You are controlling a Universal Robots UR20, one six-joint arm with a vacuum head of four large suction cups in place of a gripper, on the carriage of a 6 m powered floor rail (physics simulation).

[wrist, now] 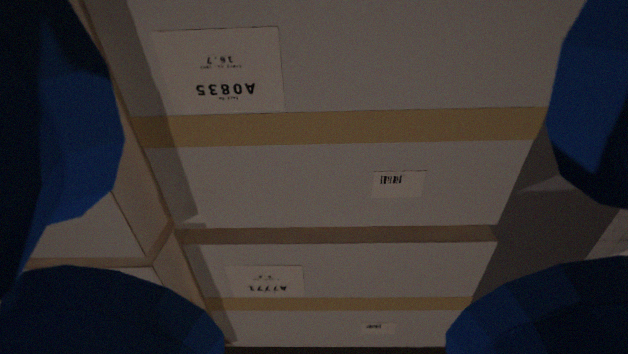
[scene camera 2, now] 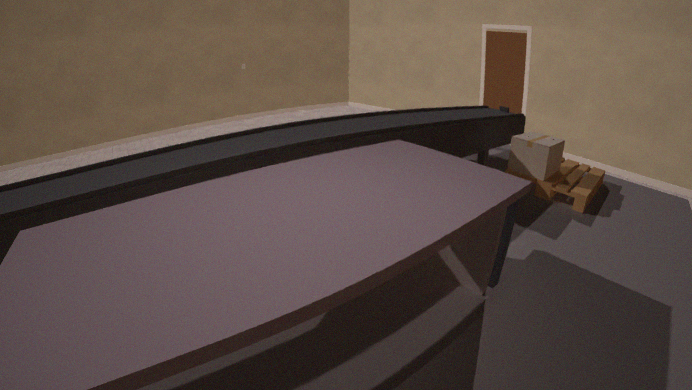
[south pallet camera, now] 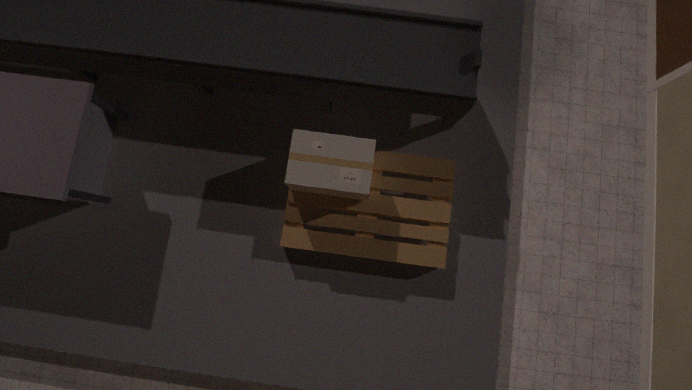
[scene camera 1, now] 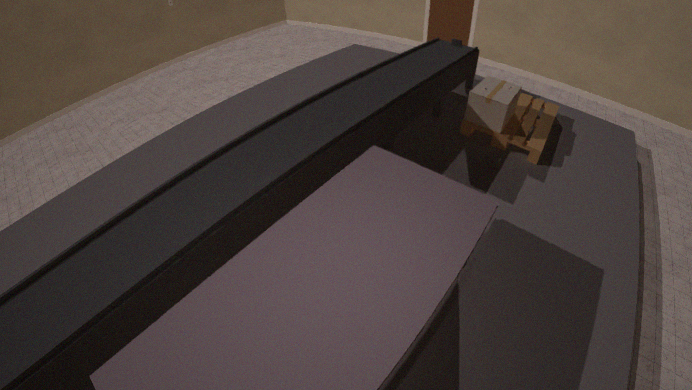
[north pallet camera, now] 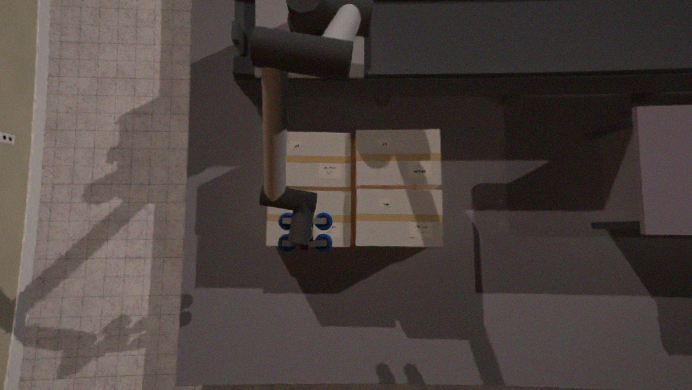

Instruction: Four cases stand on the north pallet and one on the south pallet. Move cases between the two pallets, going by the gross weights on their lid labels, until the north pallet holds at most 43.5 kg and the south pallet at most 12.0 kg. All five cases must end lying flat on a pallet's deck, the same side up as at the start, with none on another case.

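Frame: origin at the arm's base, x right, y ahead, z up, level; millimetres.
Seen in the pictures: hand, its tool point: (wrist: 331,242).
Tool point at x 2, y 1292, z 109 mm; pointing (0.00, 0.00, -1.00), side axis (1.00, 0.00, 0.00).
Pixels of each thing's top centre, then the offset from my tool point to it. Level surfaces: height alone.
- front left case A0835, centre of its top: (wrist: 334,128) (north pallet camera: 309,218) dx +13, dy -89, dz -294 mm
- case A7771, centre of its top: (wrist: 336,304) (north pallet camera: 309,159) dx +13, dy -490, dz -282 mm
- back right case, centre of its top: (north pallet camera: 398,157) dx -584, dy -495, dz -238 mm
- front right case, centre of its top: (north pallet camera: 399,217) dx -585, dy -93, dz -239 mm
- pale mauve table, height of its surface: dz -149 mm
My vacuum head (north pallet camera: 305,231) is open, holding nothing. It hangs above the front left case A0835 (north pallet camera: 336,204) (wrist: 350,75), labelled 16.7, with a gap that I cannot measure. Behind it lies case A7771 (north pallet camera: 320,145) (wrist: 400,270); its weight is too small to read in the wrist view. A back right case (north pallet camera: 410,140) and a front right case (north pallet camera: 395,234) lie beside them, labels unreadable. These four stand flat on the north pallet, mostly hidden. One white case (scene camera 1: 492,107) (scene camera 2: 532,155) (south pallet camera: 315,172) lies flat on the back left of the south pallet (scene camera 1: 547,120) (scene camera 2: 590,182) (south pallet camera: 415,254).
A pale mauve table (scene camera 1: 300,275) (scene camera 2: 275,225) (north pallet camera: 667,170) (south pallet camera: 35,135) stands between the pallets. A long dark raised beam (scene camera 1: 250,165) (scene camera 2: 250,145) (north pallet camera: 525,40) (south pallet camera: 250,45) runs behind them. My arm (north pallet camera: 274,115) reaches over the left cases.
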